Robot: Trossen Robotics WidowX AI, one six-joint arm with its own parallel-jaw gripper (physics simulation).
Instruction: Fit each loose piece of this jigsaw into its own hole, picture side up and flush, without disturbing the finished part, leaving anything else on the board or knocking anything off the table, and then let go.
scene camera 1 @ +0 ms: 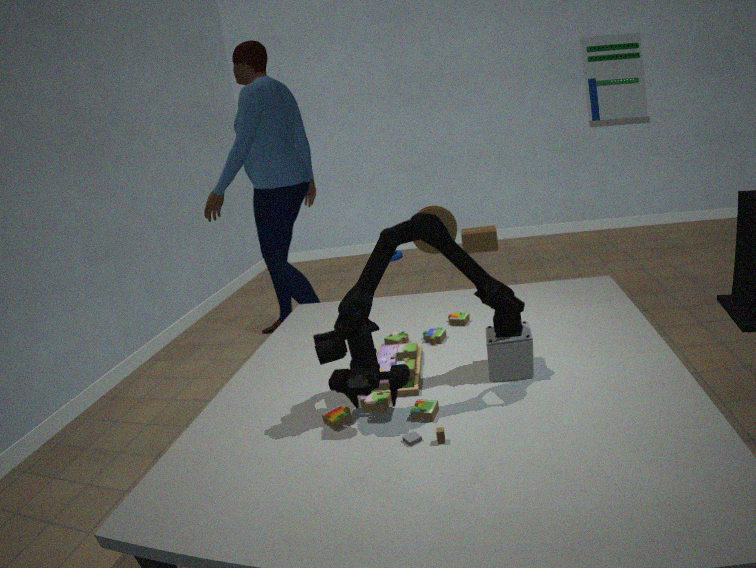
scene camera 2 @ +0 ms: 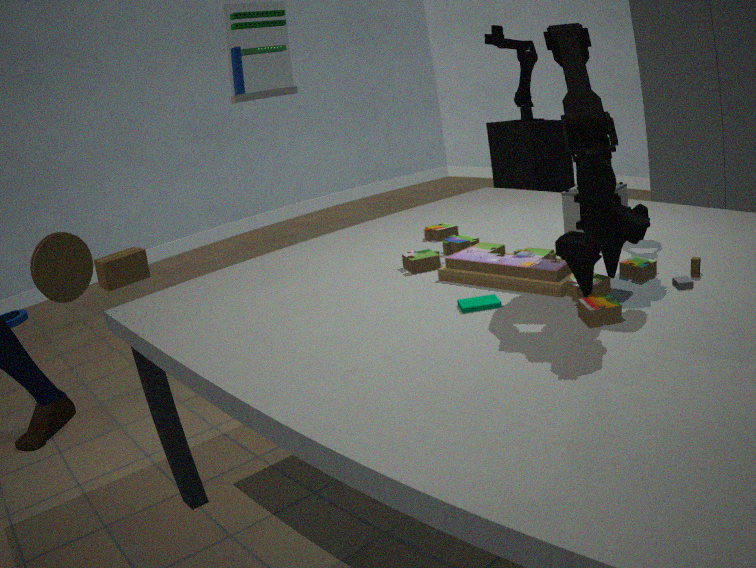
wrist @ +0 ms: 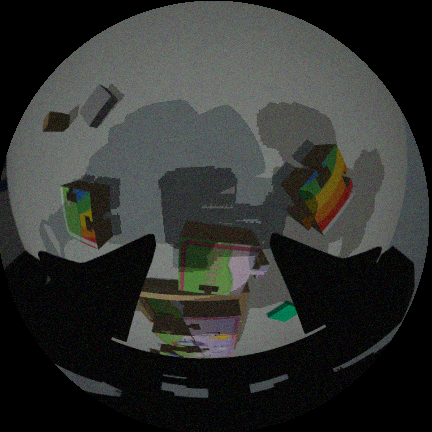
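Note:
My gripper is open and holds nothing. I can see it in scene camera 1, and the wrist view shows the gripper too. There is also a jigsaw board that I see.

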